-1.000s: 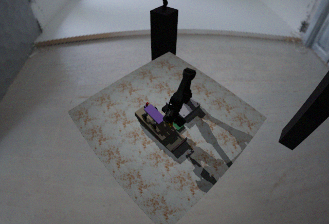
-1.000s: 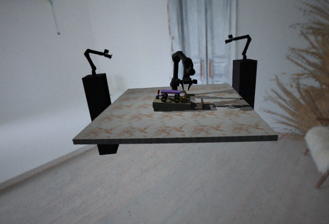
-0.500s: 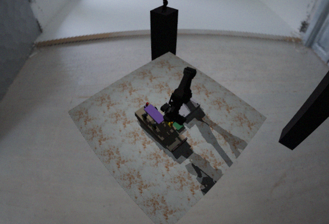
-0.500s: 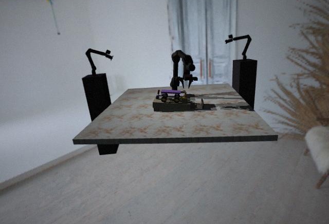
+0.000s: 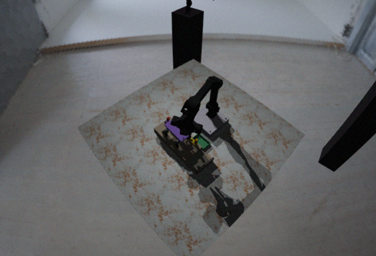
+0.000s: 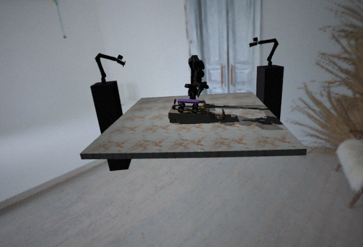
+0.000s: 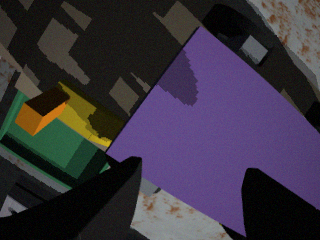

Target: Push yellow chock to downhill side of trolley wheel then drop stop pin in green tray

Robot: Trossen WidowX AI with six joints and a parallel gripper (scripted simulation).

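Right now the red-headed stop pin is 4 cm behind my gripper tip, 17 cm to the right of it and 5 cm below it. Round my gripper tip: ramp (6 cm to the right, 13 cm below); then yellow chock (4 cm behind, 5 cm to the left, 9 cm below); then purple-topped trolley (6 cm to the right, 6 cm below).
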